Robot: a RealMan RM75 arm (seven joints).
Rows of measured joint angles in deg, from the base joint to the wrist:
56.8 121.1 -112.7 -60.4 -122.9 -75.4 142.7
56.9 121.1 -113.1 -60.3 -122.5 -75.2 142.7
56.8 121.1 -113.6 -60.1 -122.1 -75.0 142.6
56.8 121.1 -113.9 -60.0 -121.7 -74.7 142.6
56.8 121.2 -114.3 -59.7 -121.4 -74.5 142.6
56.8 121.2 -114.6 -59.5 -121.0 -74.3 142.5
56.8 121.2 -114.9 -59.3 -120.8 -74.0 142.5
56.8 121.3 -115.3 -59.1 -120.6 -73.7 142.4
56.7 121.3 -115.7 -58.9 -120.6 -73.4 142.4
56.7 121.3 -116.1 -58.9 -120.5 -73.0 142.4
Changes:
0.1 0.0 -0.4 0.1 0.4 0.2 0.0
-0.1 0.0 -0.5 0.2 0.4 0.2 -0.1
0.0 0.0 -0.3 0.1 0.4 0.3 0.0
0.0 0.1 -0.4 0.3 0.3 0.2 0.0
0.0 0.0 -0.3 0.2 0.4 0.2 -0.1
0.0 0.0 -0.3 0.2 0.2 0.3 0.0
0.0 0.1 -0.4 0.2 0.2 0.3 -0.1
-0.1 0.0 -0.4 0.2 0.0 0.3 0.0
0.0 0.0 -0.4 0.0 0.1 0.4 0.0

